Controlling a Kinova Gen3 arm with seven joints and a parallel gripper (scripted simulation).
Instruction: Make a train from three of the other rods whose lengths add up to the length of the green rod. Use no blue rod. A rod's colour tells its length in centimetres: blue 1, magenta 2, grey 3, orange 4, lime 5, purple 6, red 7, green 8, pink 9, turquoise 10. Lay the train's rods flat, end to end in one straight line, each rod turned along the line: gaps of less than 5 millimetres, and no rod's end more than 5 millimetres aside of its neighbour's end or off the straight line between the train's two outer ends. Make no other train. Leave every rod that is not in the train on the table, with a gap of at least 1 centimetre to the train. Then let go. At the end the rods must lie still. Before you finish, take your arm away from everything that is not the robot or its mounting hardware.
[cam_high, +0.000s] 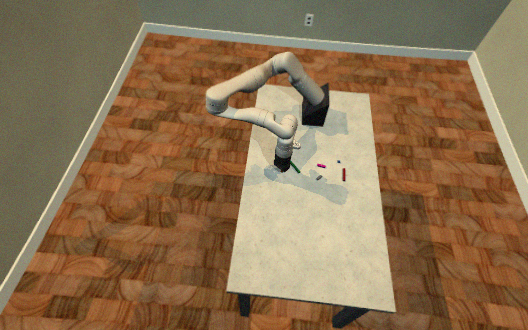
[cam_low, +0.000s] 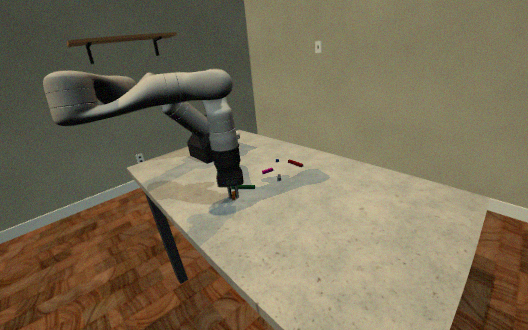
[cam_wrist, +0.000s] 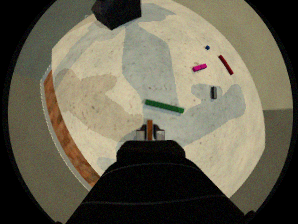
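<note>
Right now the orange rod is 1 cm below my hand. From my hand the other things lie so: green rod 2 cm behind, 5 cm to the left, 1 cm below; grey rod 2 cm ahead, 18 cm to the left, 1 cm below; small blue rod 9 cm behind, 27 cm to the left, 1 cm below.
</note>
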